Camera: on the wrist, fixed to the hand. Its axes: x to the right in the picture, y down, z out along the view.
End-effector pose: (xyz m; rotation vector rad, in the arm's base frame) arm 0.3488 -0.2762 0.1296 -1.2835 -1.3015 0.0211
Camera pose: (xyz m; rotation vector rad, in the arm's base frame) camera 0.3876 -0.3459 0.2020 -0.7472 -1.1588 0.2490
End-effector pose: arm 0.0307 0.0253 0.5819 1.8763 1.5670 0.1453
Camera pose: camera -0.0529 0.0836 0.6168 2.2386 1.8793 -0.2743
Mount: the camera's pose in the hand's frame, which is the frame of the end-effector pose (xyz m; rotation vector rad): 0.0188 -0.0526 -0.0921 0.5573 0.0912 -0.0804
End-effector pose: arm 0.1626 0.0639 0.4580 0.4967 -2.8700 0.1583
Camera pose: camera 0.1819 0.0218 0.5553 0.6757 -2.6837 0.9528
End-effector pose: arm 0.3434 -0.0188 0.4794 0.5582 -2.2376 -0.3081
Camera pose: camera 0.4171 -0.0776 0.5315 0.9325 -2.2076 0.3108
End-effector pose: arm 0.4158 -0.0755 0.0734 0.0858 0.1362 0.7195
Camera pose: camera 0.4498 -0.0996 -0.0259 0.5768 0.4233 0.5889
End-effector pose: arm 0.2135 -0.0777 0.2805 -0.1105 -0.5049 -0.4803
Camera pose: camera 0.2437 -0.1520 0.2086 0.4658 -0.5386 -0.4060
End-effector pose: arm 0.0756 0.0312 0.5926 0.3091 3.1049 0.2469
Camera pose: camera 0.0444 -0.0303 0.6753 -0.1616 -2.9542 0.5824
